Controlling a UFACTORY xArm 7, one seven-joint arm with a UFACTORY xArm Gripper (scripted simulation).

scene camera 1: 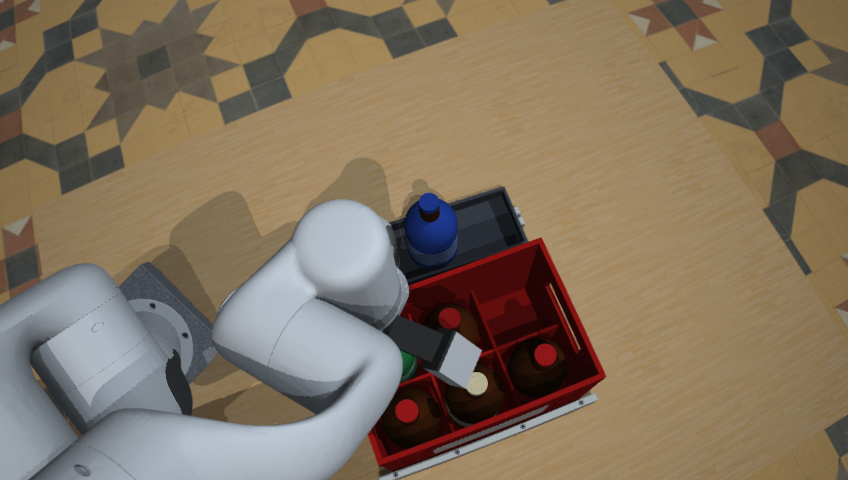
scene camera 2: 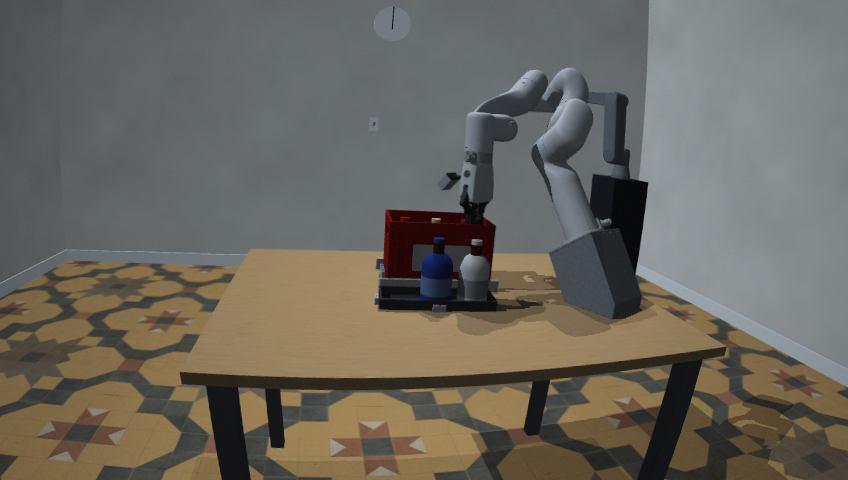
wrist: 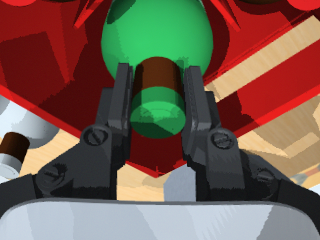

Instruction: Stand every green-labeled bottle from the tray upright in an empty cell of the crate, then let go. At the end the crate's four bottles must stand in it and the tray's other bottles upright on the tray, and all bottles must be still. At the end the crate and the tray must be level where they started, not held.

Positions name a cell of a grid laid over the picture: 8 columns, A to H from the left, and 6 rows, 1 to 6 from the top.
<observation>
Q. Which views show the blue bottle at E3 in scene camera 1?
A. Scene camera 1 and scene camera 2 only.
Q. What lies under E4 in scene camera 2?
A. A blue bottle.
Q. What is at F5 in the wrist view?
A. The gripper.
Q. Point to a red crate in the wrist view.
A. At B2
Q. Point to a green bottle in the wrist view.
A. D2
</observation>
